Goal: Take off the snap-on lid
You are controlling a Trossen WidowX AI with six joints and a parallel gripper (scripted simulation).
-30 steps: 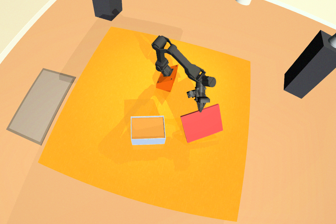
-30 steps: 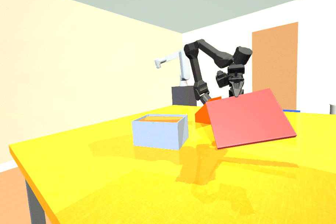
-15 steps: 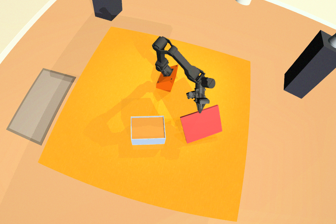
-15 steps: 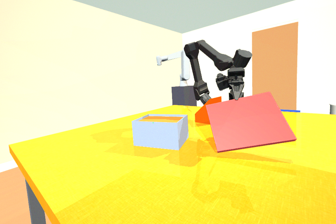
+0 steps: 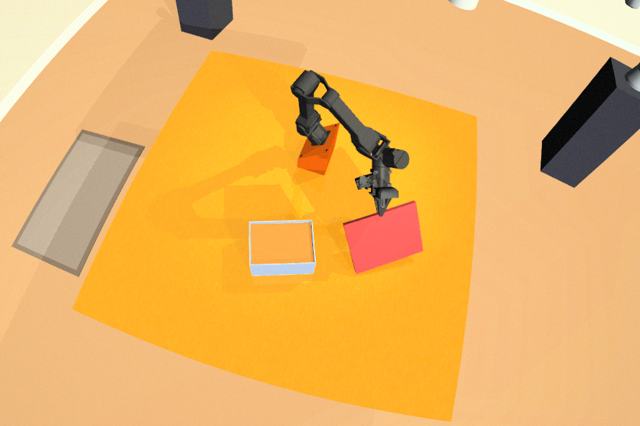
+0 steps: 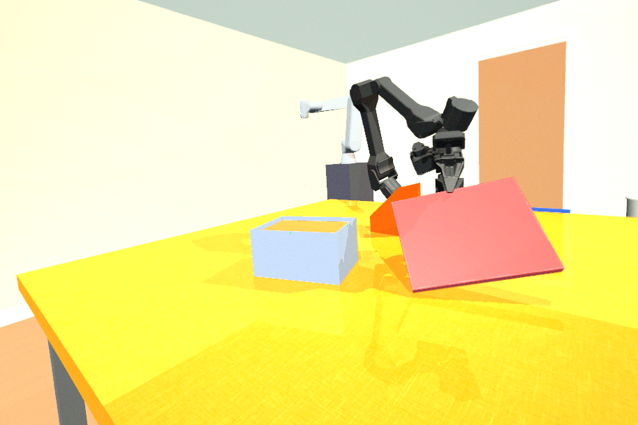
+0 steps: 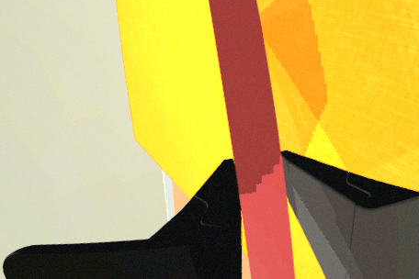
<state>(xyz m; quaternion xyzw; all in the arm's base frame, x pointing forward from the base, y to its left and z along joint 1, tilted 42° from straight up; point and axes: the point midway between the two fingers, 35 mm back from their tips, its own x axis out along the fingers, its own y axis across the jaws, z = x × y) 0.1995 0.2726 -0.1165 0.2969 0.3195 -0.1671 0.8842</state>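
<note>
The red lid is 60 mm below my gripper tip, 50 mm to the left of it and 40 mm ahead of it. Round my gripper tip: pale blue storage box: 250 mm to the right, 190 mm ahead, 110 mm below.
</note>
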